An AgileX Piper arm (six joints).
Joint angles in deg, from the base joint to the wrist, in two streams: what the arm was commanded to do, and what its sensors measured. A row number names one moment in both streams.
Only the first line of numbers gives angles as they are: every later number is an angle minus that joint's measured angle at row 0.
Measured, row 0: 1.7 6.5 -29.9 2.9 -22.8 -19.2
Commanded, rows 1 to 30: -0.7 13.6 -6.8 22.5 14.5 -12.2; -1.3 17.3 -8.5 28.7 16.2 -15.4; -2.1 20.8 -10.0 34.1 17.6 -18.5; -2.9 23.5 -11.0 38.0 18.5 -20.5; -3.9 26.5 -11.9 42.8 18.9 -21.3; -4.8 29.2 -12.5 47.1 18.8 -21.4; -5.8 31.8 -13.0 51.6 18.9 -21.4; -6.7 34.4 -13.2 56.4 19.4 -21.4; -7.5 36.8 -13.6 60.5 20.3 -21.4; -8.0 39.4 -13.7 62.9 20.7 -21.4; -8.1 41.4 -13.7 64.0 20.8 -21.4; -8.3 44.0 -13.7 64.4 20.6 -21.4; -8.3 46.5 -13.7 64.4 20.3 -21.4; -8.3 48.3 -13.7 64.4 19.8 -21.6; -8.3 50.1 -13.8 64.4 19.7 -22.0; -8.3 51.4 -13.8 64.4 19.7 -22.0; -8.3 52.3 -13.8 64.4 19.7 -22.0; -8.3 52.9 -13.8 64.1 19.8 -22.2; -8.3 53.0 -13.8 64.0 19.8 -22.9; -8.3 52.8 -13.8 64.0 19.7 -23.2; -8.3 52.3 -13.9 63.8 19.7 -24.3; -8.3 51.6 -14.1 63.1 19.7 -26.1; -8.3 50.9 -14.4 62.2 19.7 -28.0; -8.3 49.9 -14.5 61.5 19.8 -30.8; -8.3 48.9 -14.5 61.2 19.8 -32.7; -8.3 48.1 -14.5 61.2 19.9 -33.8; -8.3 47.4 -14.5 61.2 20.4 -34.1; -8.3 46.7 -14.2 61.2 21.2 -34.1; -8.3 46.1 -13.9 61.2 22.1 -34.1; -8.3 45.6 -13.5 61.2 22.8 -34.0
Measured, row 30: -7.9 47.8 -14.1 62.1 20.1 -32.2
